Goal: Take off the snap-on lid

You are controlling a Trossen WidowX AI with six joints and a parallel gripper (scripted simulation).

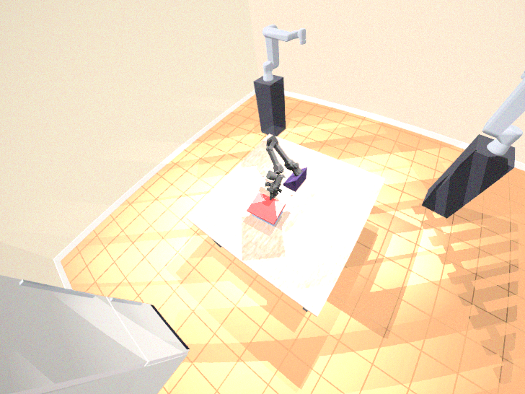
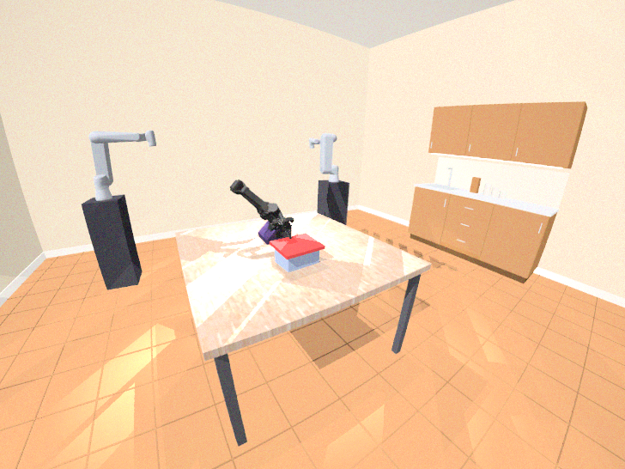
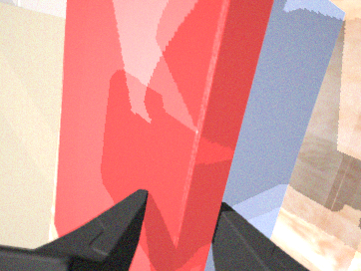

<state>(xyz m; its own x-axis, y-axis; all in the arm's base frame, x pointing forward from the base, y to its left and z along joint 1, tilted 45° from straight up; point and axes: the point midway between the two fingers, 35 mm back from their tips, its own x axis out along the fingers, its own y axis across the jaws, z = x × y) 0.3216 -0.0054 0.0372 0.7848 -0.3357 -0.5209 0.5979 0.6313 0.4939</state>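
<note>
Now: the red lid 80 mm ahead of my gripper tip and 10 mm to the left of it. From my gripper tip the other things lie so: pale blue storage box (80 mm ahead, 60 mm below, 10 mm to the left).
</note>
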